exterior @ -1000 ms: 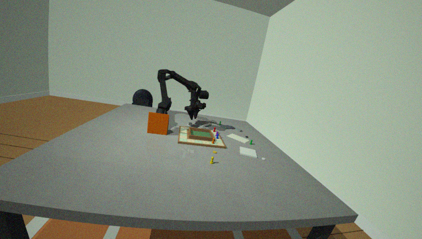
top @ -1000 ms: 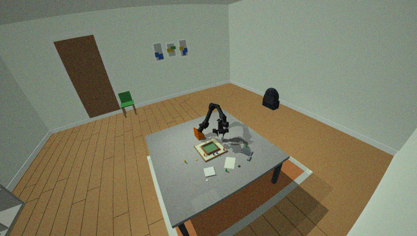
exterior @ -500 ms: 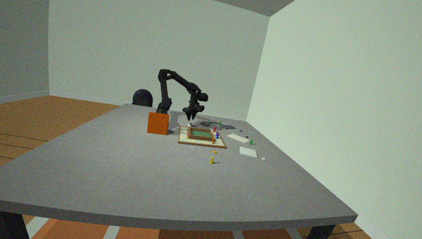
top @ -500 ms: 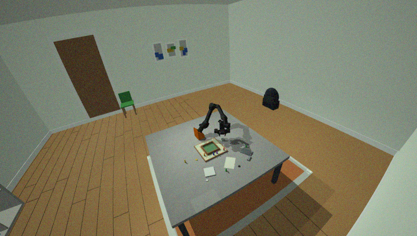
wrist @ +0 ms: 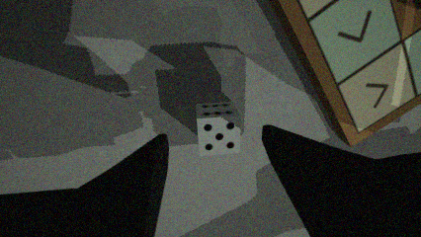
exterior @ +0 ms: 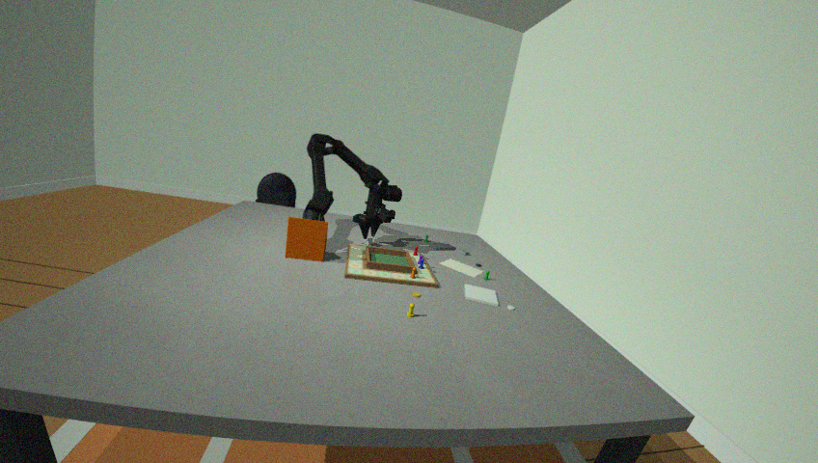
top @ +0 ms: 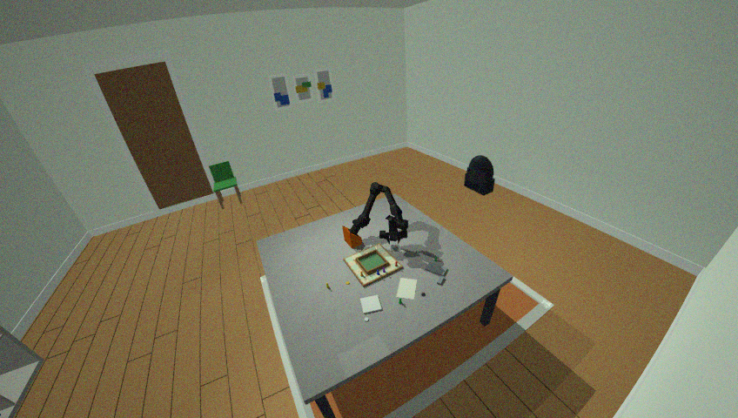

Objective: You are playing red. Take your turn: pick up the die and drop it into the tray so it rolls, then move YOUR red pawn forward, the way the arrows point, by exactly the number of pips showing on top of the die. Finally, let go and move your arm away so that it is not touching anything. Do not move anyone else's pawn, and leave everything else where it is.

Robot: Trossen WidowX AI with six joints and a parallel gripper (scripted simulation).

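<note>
Right now the white die is 10 mm below my gripper tip. From my gripper tip the other things lie so: green tray 90 mm ahead, 200 mm to the right, 20 mm below; red pawn 190 mm ahead, 80 mm to the right; purple pawn 200 mm ahead, 170 mm to the right.
</note>
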